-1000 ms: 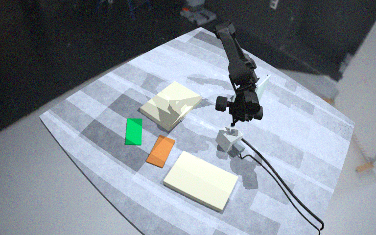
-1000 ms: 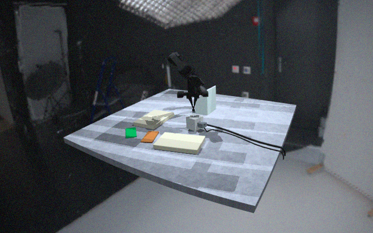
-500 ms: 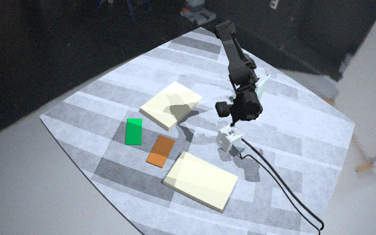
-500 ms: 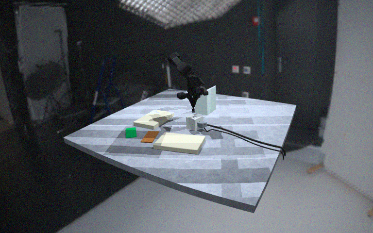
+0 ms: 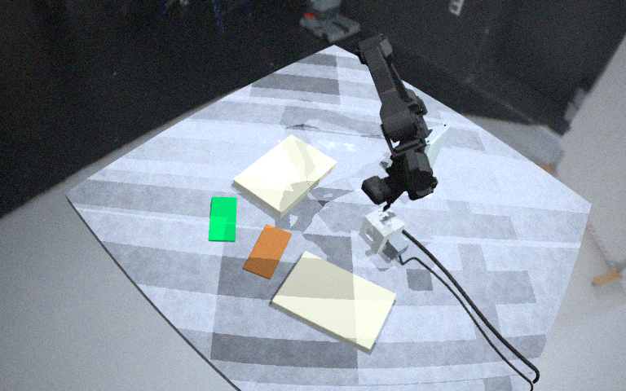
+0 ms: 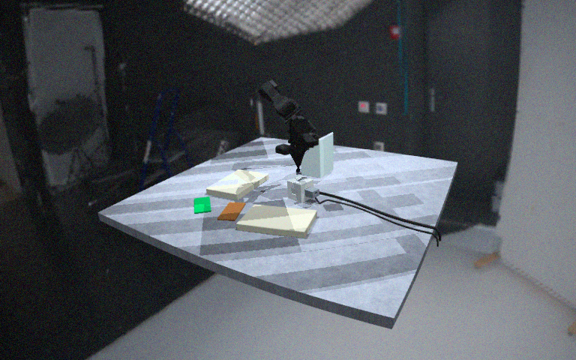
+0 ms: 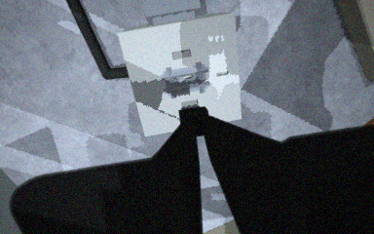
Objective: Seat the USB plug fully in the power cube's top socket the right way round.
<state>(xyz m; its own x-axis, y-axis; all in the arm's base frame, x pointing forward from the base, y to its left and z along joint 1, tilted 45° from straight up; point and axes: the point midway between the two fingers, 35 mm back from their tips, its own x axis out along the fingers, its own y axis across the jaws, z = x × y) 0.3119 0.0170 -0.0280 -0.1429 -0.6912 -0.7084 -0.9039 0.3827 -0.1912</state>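
My gripper tip is 2 cm above the dark USB plug. Also, from my gripper tip: USB socket (7 cm below, 1 cm to the left); orange card (21 cm ahead, 20 cm to the right, 13 cm below); green card (35 cm to the right, 20 cm ahead, 13 cm below).
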